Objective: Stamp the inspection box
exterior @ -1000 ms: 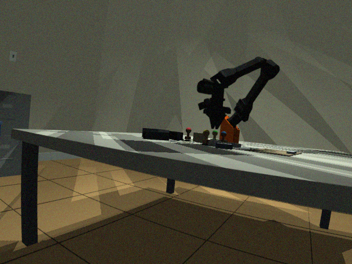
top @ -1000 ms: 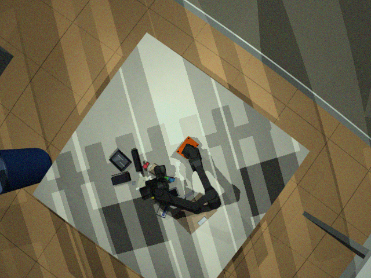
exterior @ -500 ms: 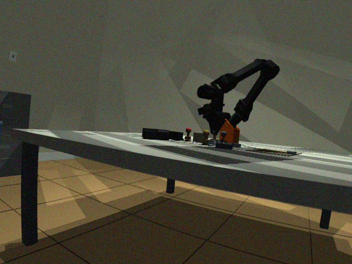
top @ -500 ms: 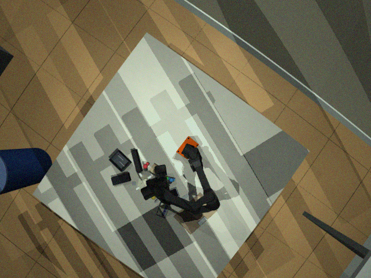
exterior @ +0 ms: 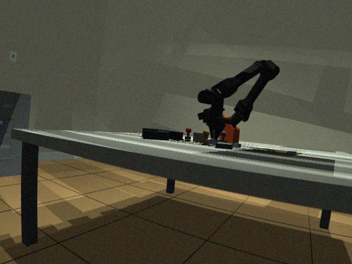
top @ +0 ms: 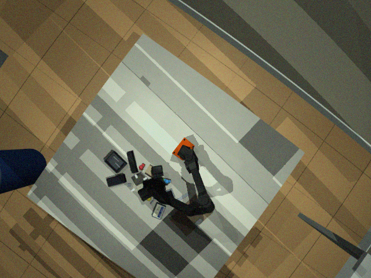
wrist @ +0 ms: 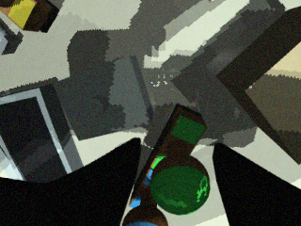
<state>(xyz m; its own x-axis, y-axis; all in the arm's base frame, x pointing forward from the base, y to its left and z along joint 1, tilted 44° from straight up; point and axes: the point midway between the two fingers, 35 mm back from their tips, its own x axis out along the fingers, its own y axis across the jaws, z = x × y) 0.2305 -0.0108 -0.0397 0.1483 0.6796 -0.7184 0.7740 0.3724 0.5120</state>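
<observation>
Right now my gripper tip is 40 mm to the right of the blue-knobbed stamp and 10 mm past it. Also, from my gripper tip: green-knobbed stamp right at my gripper tip; then grey block 50 mm ahead, 10 mm to the left, 10 mm below; then tan block 70 mm to the right, 20 mm behind.
</observation>
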